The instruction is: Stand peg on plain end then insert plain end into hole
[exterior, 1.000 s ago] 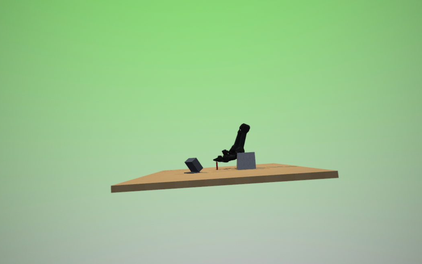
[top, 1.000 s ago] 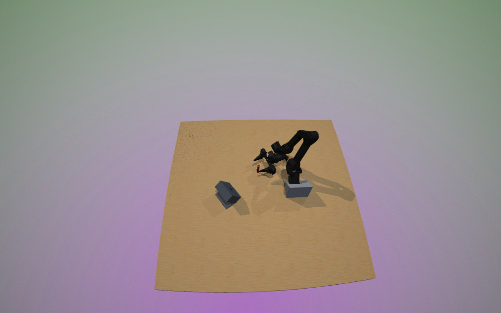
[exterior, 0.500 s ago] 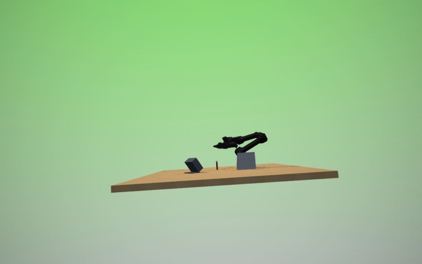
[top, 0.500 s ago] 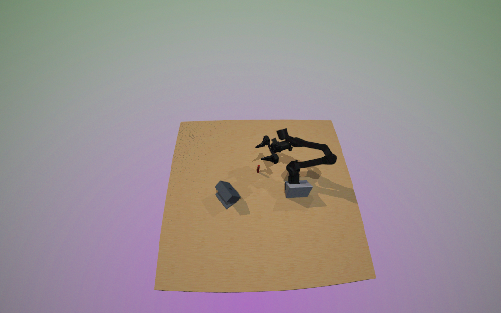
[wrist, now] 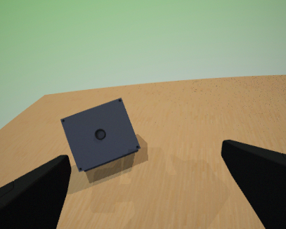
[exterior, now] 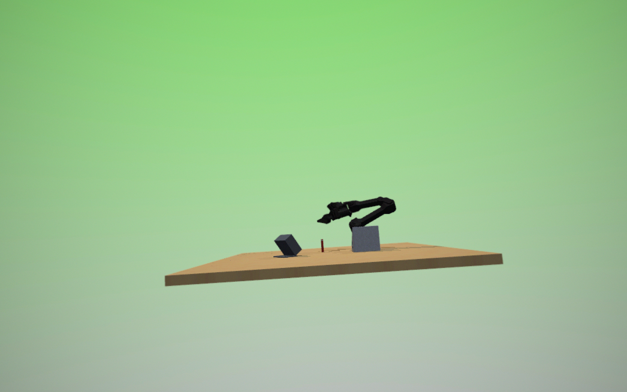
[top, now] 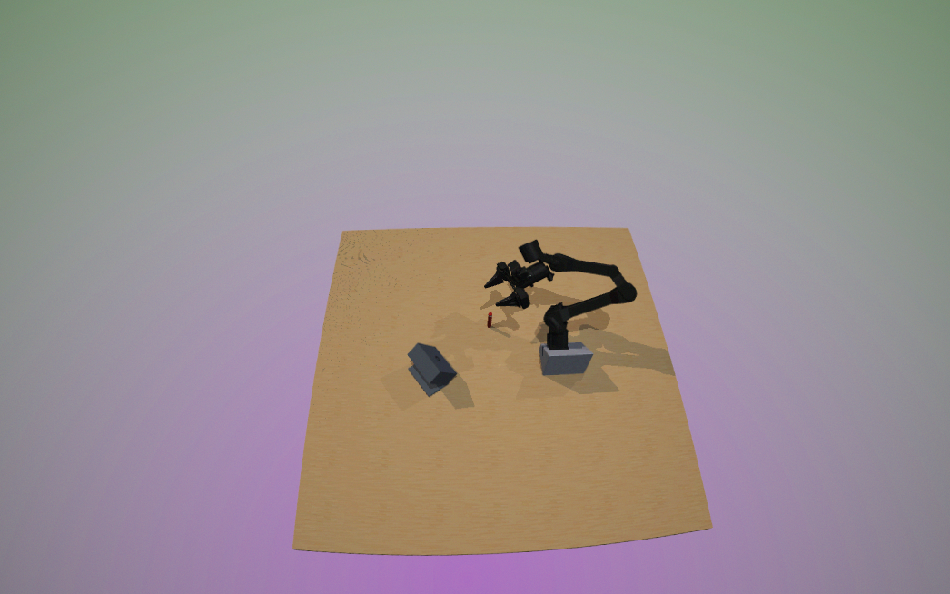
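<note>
Now: the red peg 10 mm behind my gripper tip, 10 mm to the right of it and 150 mm below it. Also, from my gripper tip: grey sloped panel: 180 mm ahead, 180 mm to the left, 140 mm below.
</note>
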